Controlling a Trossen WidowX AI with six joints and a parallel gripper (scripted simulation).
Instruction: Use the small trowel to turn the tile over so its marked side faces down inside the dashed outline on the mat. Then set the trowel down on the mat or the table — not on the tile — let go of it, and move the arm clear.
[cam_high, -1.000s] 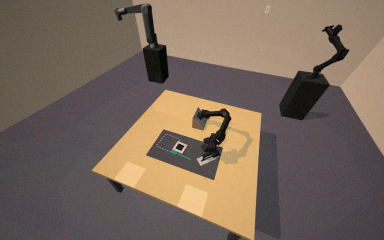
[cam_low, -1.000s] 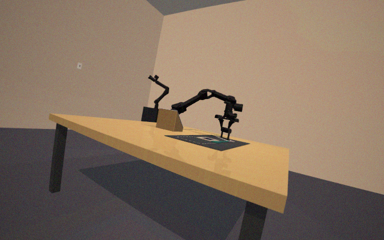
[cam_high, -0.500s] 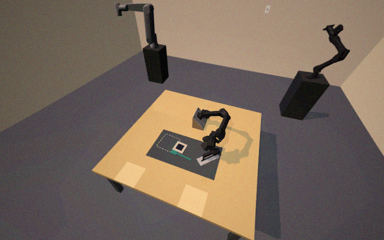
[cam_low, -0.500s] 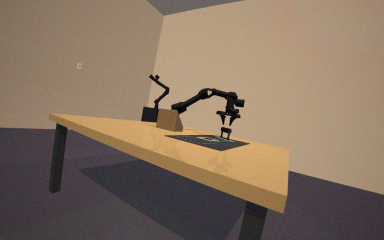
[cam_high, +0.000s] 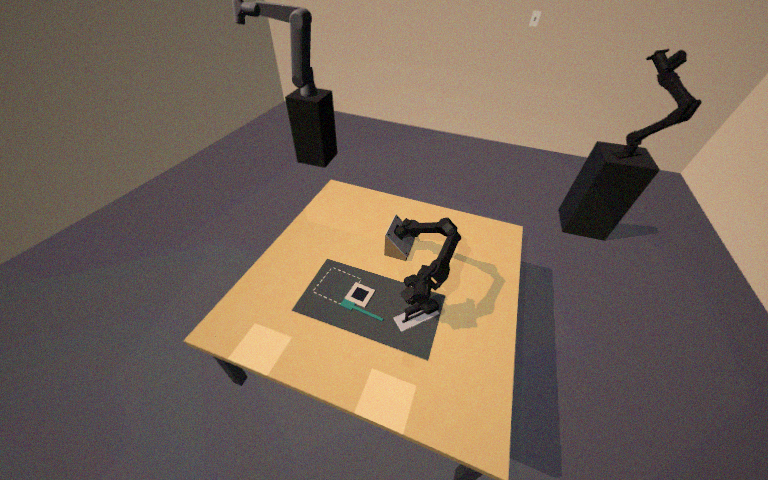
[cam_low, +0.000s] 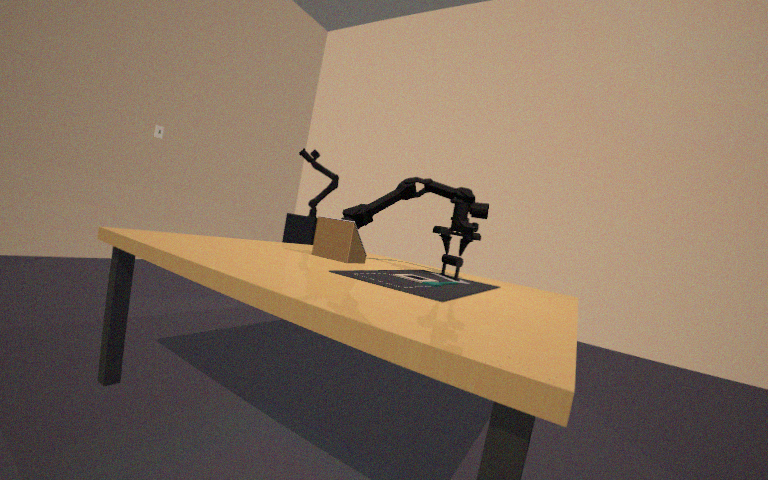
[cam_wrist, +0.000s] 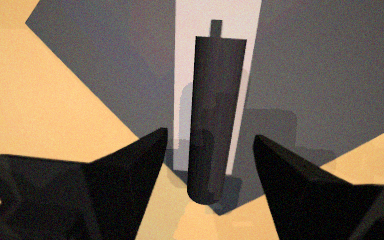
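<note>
Right now my gripper tip is 1 cm short of the trowel, 1 cm to the left of it and 5 cm above it. Round my gripper tip: teal strip (5 cm ahead, 27 cm to the right, 9 cm below); tile (3 cm behind, 28 cm to the right, 9 cm below); dark grey mat (22 cm to the right, 11 cm below).
</note>
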